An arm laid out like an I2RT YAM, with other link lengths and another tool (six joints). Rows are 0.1 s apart.
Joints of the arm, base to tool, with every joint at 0 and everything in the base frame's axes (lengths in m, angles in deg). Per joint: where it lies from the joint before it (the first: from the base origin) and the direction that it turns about. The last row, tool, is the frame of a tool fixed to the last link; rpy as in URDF.
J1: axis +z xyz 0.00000 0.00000 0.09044
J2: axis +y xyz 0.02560 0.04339 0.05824
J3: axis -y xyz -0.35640 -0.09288 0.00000
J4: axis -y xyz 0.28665 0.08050 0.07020
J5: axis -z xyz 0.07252 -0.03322 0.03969
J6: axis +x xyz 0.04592 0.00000 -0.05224
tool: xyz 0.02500 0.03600 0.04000 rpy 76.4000 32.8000 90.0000
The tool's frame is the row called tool.
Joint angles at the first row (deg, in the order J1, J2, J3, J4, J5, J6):
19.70 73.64 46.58 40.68 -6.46 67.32
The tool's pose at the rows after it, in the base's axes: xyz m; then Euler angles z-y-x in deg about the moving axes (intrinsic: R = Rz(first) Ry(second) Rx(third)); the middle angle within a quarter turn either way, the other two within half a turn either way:
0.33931 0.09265 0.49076 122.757 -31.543 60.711
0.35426 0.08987 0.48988 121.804 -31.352 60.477
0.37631 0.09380 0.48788 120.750 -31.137 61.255
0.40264 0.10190 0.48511 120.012 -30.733 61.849
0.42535 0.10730 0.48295 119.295 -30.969 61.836
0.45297 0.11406 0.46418 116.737 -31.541 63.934
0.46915 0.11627 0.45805 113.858 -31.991 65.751
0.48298 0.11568 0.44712 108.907 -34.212 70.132
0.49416 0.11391 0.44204 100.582 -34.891 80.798
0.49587 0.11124 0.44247 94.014 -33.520 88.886
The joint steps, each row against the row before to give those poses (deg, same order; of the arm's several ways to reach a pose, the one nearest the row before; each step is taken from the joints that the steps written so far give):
-1.65 1.09 0.51 0.36 0.28 -0.53
-1.19 2.55 1.49 1.29 -0.14 -0.10
-0.41 3.79 2.76 0.39 0.14 -0.43
0.03 4.65 3.60 0.60 0.34 -0.60
-0.04 3.92 3.31 0.57 0.72 0.07
0.06 5.02 2.33 0.82 1.55 -0.11
-0.02 2.48 2.33 -1.46 1.90 -0.12
0.04 1.66 1.77 -3.94 2.81 1.57
-0.18 -0.04 3.44 -12.28 2.10 0.90
-0.08 -0.79 2.59 -10.20 1.95 -0.06

